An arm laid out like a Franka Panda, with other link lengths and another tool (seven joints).
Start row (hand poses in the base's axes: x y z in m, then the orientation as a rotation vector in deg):
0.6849 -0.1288 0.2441 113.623 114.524 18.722
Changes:
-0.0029 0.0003 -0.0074 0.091 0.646 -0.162
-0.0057 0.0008 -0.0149 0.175 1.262 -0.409
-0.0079 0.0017 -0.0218 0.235 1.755 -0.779
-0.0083 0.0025 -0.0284 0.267 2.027 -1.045
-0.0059 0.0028 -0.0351 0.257 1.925 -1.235
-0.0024 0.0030 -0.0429 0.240 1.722 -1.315
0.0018 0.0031 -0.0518 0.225 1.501 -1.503
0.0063 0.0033 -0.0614 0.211 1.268 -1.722
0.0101 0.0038 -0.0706 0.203 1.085 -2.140
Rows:
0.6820 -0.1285 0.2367 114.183 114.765 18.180
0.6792 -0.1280 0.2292 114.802 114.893 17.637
0.6770 -0.1271 0.2223 115.454 114.808 17.152
0.6766 -0.1263 0.2157 115.871 114.694 16.868
0.6790 -0.1260 0.2090 115.986 114.427 16.909
0.6825 -0.1258 0.2012 115.939 114.216 17.064
0.6867 -0.1257 0.1923 115.983 113.879 17.212
0.6912 -0.1255 0.1827 116.050 113.502 17.365
0.6950 -0.1250 0.1735 116.330 112.943 17.431

